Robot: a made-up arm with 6 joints. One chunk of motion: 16 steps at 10 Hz.
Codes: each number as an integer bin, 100 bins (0 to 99) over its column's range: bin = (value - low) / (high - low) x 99, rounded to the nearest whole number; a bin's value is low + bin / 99 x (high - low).
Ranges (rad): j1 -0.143..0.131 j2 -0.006..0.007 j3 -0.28..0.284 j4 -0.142..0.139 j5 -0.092..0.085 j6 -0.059..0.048
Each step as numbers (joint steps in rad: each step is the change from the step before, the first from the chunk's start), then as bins.
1 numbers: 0.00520 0.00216 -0.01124 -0.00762 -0.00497 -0.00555
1 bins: 54 62 47 47 49 49
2 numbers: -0.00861 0.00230 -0.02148 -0.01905 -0.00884 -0.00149
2 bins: 49 63 45 43 47 53
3 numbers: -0.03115 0.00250 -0.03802 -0.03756 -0.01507 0.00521
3 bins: 40 65 42 37 43 59
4 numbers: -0.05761 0.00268 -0.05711 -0.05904 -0.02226 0.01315
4 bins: 31 66 39 29 39 67
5 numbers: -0.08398 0.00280 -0.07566 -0.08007 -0.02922 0.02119
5 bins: 21 67 36 22 35 74
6 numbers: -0.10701 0.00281 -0.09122 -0.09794 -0.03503 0.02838
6 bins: 13 67 33 16 32 81
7 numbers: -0.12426 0.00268 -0.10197 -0.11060 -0.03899 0.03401
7 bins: 7 66 31 11 30 86
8 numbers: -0.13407 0.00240 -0.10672 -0.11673 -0.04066 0.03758
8 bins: 3 64 30 9 29 89
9 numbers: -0.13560 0.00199 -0.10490 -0.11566 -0.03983 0.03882
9 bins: 3 61 31 9 29 91
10 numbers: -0.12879 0.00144 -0.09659 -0.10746 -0.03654 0.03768
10 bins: 5 57 32 12 31 89
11 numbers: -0.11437 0.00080 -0.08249 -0.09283 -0.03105 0.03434
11 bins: 10 52 35 17 34 86
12 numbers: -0.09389 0.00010 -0.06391 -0.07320 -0.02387 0.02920
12 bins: 18 46 38 24 38 82
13 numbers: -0.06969 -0.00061 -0.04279 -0.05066 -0.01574 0.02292
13 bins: 26 41 42 32 43 76
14 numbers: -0.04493 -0.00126 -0.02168 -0.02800 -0.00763 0.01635
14 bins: 35 36 45 40 47 70
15 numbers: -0.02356 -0.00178 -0.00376 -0.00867 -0.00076 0.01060
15 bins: 43 32 48 47 51 64
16 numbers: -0.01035 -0.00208 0.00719 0.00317 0.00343 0.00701
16 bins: 48 30 50 51 53 61
